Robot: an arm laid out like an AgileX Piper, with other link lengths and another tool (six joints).
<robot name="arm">
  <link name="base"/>
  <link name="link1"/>
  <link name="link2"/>
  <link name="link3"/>
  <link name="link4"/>
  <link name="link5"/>
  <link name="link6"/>
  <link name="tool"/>
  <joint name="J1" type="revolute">
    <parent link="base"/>
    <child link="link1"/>
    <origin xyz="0 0 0.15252"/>
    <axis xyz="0 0 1"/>
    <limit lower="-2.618" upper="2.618"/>
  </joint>
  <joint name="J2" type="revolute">
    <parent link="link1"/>
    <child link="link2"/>
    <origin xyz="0 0 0"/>
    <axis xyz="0 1 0"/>
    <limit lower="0" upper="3.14"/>
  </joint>
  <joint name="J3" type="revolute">
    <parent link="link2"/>
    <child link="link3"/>
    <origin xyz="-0.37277 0 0.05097"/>
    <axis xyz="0 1 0"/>
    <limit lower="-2.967" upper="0"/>
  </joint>
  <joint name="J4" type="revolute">
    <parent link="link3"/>
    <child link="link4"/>
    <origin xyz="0.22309 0 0.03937"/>
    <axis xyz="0.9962 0 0.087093"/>
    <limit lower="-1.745" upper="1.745"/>
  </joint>
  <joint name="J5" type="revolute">
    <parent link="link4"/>
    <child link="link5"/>
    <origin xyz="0 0 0"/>
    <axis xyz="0 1 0"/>
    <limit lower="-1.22" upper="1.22"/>
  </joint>
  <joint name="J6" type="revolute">
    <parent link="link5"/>
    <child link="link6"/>
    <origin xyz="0.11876 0 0.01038"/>
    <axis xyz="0.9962 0 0.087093"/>
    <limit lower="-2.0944" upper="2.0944"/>
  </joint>
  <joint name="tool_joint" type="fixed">
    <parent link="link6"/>
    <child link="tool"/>
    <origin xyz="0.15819 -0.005 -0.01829" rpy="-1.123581 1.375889 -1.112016"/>
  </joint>
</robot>
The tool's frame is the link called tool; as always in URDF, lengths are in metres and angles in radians.
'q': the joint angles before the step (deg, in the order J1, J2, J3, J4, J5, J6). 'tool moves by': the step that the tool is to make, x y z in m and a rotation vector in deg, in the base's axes. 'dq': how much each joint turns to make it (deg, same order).
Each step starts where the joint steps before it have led.
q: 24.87, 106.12, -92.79, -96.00, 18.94, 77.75
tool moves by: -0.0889, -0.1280, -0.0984, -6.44, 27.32, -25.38
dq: -0.38, -2.38, 1.09, 41.64, 32.17, -37.70
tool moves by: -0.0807, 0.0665, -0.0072, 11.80, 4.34, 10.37
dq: 5.42, -11.74, 11.33, 14.96, -5.45, -4.76
